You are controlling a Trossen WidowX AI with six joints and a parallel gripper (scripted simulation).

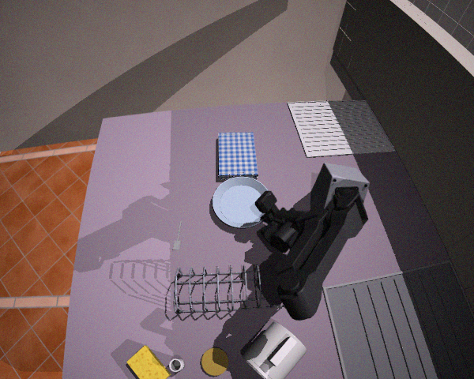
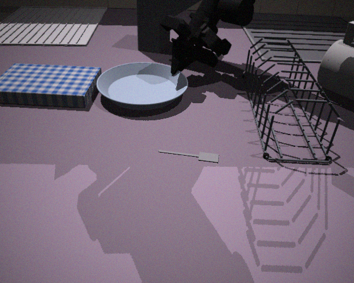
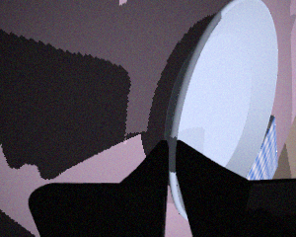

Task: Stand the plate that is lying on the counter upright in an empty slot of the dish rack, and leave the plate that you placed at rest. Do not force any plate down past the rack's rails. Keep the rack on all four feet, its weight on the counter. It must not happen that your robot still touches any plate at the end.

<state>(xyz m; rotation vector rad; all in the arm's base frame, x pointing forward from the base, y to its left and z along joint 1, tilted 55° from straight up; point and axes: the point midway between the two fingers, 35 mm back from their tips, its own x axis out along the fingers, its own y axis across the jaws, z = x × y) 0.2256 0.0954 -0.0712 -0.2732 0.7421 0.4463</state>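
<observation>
The pale blue plate lies 9 cm ahead of my hand, 7 cm to the right of it and 3 cm below it. Also, from my hand: yellow disc 43 cm to the left, 14 cm ahead, 4 cm below; small spatula 29 cm ahead, 7 cm to the left, 5 cm below; white toaster 41 cm to the left, 2 cm above, 1 cm behind.
</observation>
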